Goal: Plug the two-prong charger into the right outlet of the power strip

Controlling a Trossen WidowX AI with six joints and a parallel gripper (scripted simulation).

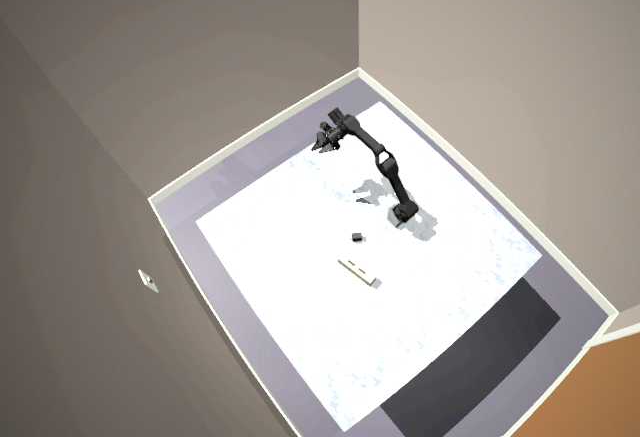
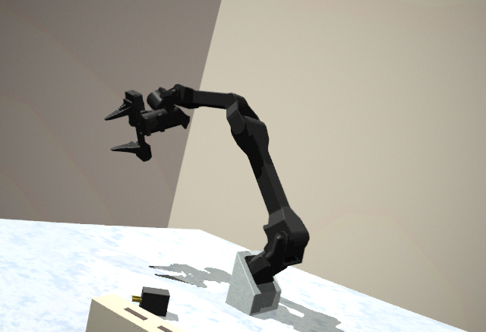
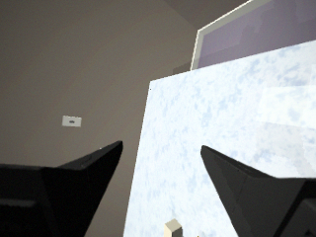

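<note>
The two-prong charger lies 36 cm to the left of my gripper tip, 28 cm below it and 7 cm ahead of it.
</note>
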